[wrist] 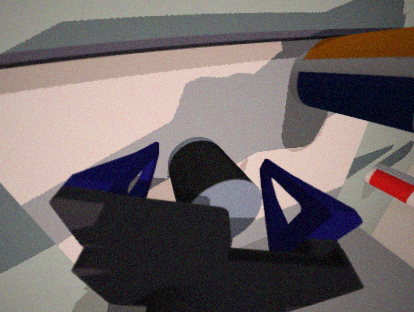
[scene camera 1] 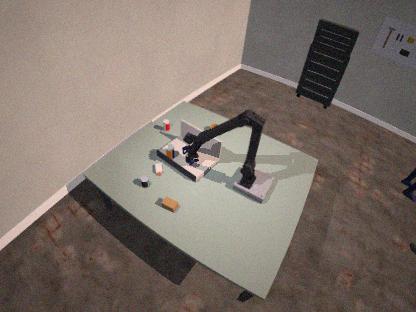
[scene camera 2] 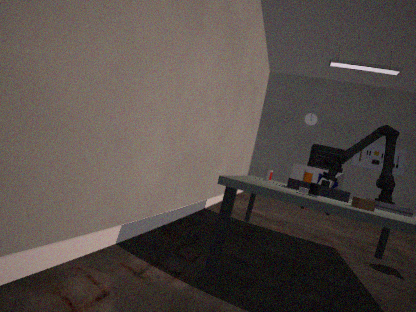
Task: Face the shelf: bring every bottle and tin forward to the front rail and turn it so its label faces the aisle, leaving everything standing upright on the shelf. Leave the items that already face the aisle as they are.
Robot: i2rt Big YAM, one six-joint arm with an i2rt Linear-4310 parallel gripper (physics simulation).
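Seen in the pictures: gripper, fingertip midpoint: (wrist: 212,156) (scene camera 1: 186,159); arm's base, link origin: (scene camera 1: 247,181) (scene camera 2: 384,202).
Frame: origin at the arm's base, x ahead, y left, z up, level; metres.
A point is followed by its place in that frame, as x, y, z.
Note:
The shelf is a low pale tray with a dark front rail (scene camera 1: 175,166) {0.509, 0.164, -0.030} (scene camera 2: 336,194) {0.394, 0.176, -0.020} (wrist: 125,46) {0.429, 0.170, 0.013} and a raised back panel. A black tin with a grey top (scene camera 1: 188,158) {0.441, 0.095, 0.039} (wrist: 207,160) {0.454, 0.097, 0.029} stands on it, back from the rail. An orange, white and navy bottle (scene camera 1: 170,152) {0.568, 0.143, 0.064} (scene camera 2: 308,176) {0.590, 0.152, 0.052} (wrist: 355,94) {0.559, 0.118, 0.046} stands upright near the rail, at the right in the wrist view. My gripper (scene camera 1: 190,155) {0.465, 0.080, 0.000} (scene camera 2: 328,180) (wrist: 212,156) {0.465, 0.080, 0.000} is open, its blue fingers on either side of the black tin, with gaps to it. The label sides are too unclear to tell.
A red and white can (scene camera 1: 166,125) {0.844, -0.135, 0.015} (scene camera 2: 270,175) {0.846, -0.131, -0.003} (wrist: 392,185) {0.838, -0.143, -0.004} stands beyond the shelf's end. A white and orange item (scene camera 1: 159,168) {0.589, 0.253, -0.025}, a dark tin (scene camera 1: 145,182) {0.562, 0.428, 0.008} and an orange-brown block (scene camera 1: 170,204) {0.322, 0.458, -0.003} (scene camera 2: 363,203) {0.350, 0.480, -0.025} are in front. An orange item (scene camera 1: 214,126) {0.526, -0.429, -0.029} shows behind the back panel.

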